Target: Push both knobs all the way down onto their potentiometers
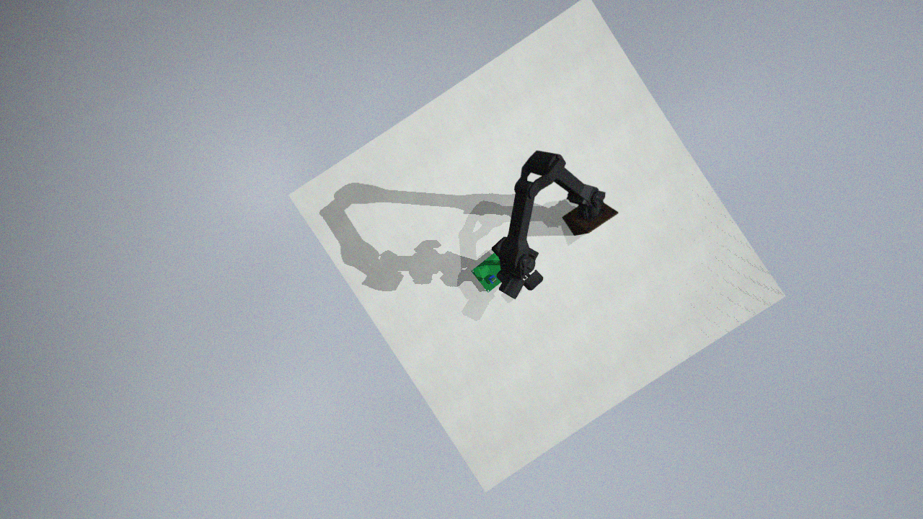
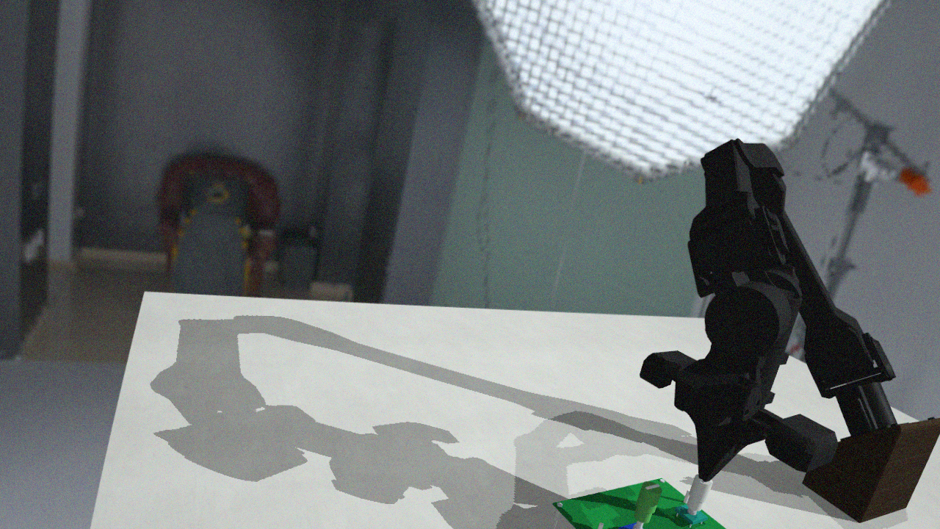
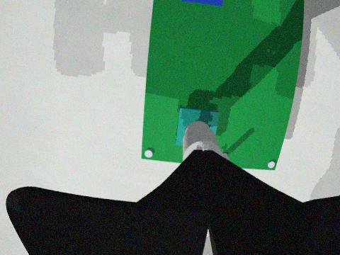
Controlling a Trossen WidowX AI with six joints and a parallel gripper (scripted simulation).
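The white knob lies 10 mm below my gripper tip. Round my gripper tip: green knob (90 mm ahead, 10 mm to the left).
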